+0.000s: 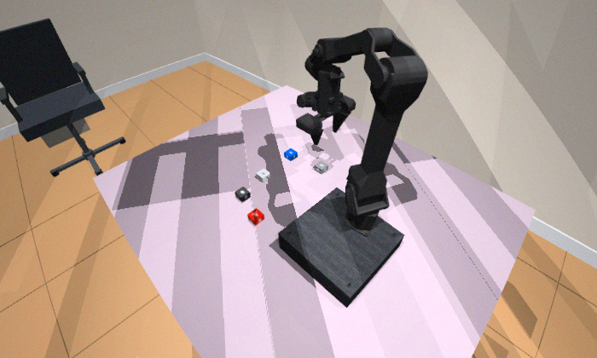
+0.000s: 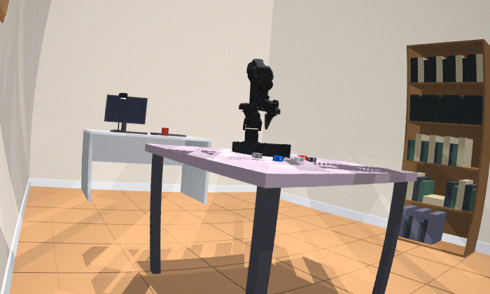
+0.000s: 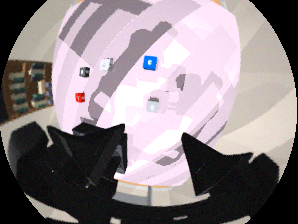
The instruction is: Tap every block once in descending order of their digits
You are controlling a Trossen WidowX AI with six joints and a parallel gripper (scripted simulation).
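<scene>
Now: the red block 50 mm ahead of my gripper tip, 270 mm to the left of it and 120 mm below it. Also, from my gripper tip: grey block 10 mm ahead, 120 mm below; then blue block 120 mm ahead, 10 mm to the left, 120 mm below; then white block 140 mm ahead, 130 mm to the left, 120 mm below.
</scene>
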